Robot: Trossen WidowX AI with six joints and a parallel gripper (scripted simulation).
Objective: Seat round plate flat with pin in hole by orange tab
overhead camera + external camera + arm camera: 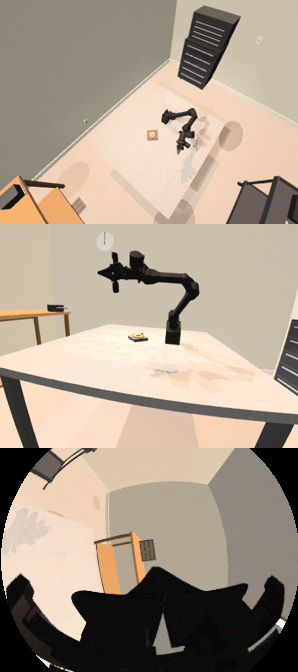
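Right now the base is 15 cm behind my gripper tip, 37 cm to the right of it and 40 cm below it.
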